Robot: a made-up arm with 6 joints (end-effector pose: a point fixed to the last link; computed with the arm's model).
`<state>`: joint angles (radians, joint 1 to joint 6).
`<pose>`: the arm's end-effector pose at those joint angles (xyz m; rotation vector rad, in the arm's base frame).
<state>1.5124 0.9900 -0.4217 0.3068 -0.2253 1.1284</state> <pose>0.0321 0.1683 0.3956 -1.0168 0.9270 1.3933</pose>
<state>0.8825 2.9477 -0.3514 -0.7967 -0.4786 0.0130</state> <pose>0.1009 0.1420 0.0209 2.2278 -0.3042 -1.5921</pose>
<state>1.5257 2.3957 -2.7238 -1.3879 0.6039 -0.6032</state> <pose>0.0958 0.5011 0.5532 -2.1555 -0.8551 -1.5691</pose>
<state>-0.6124 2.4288 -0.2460 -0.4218 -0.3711 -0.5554</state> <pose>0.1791 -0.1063 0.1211 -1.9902 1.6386 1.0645</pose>
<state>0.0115 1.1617 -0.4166 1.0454 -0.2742 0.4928</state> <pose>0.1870 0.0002 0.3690 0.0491 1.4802 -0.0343</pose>
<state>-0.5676 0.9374 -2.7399 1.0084 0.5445 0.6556</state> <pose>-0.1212 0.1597 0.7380 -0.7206 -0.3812 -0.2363</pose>
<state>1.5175 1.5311 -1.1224 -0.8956 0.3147 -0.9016</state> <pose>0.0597 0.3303 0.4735 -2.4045 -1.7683 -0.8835</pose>
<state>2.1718 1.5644 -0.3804 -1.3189 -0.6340 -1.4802</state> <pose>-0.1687 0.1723 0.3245 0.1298 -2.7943 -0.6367</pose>
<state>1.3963 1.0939 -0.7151 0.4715 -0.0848 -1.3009</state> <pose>0.0489 0.2102 0.4785 -2.1534 -0.7862 -0.1454</pose>
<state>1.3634 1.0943 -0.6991 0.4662 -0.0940 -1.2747</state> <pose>0.0560 0.2083 0.4746 -2.1717 -0.7315 -0.1434</pose>
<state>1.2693 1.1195 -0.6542 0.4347 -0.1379 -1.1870</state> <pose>0.0785 0.2067 0.4612 -2.2243 -0.5709 -0.1428</pose>
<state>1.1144 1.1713 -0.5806 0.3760 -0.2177 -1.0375</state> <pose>0.1155 0.1990 0.4382 -2.2822 -0.3031 -0.1447</pose>
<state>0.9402 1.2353 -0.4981 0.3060 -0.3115 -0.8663</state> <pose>0.1537 0.1811 0.4121 -2.3021 -0.0045 -0.1461</pose>
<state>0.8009 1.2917 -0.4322 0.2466 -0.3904 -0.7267</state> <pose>0.1805 0.1610 0.3911 -2.2853 0.2277 -0.1440</pose>
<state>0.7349 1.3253 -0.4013 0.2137 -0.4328 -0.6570</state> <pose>0.1924 0.1507 0.3804 -2.2688 0.3336 -0.1406</pose>
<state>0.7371 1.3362 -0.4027 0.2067 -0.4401 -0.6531</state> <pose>0.1937 0.1526 0.3793 -2.2725 0.3280 -0.1387</pose>
